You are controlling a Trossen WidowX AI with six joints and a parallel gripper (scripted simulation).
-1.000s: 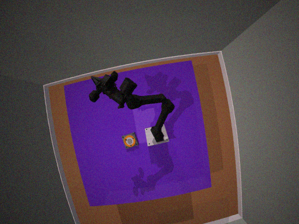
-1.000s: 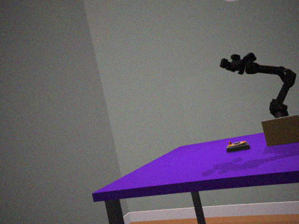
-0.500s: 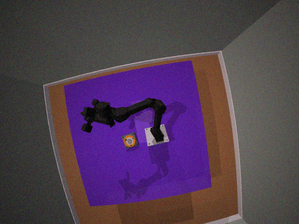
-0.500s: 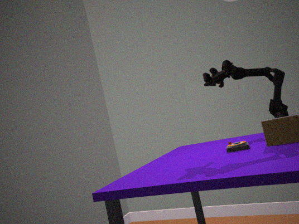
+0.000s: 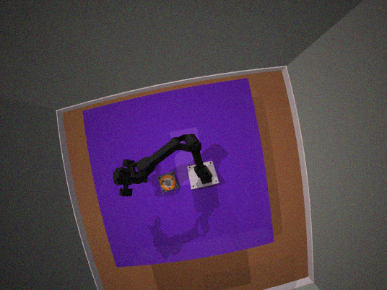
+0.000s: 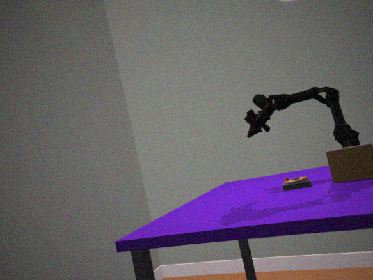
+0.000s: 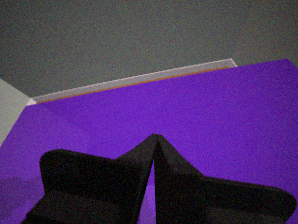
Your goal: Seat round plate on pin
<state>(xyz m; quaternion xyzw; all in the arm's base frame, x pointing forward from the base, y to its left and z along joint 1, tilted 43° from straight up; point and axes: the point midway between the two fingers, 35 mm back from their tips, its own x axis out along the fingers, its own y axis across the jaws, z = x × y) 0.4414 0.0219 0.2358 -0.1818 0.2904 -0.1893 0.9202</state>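
Now: the square base 20 cm behind my gripper tip, 13 cm to the left of it and 25 cm below it.
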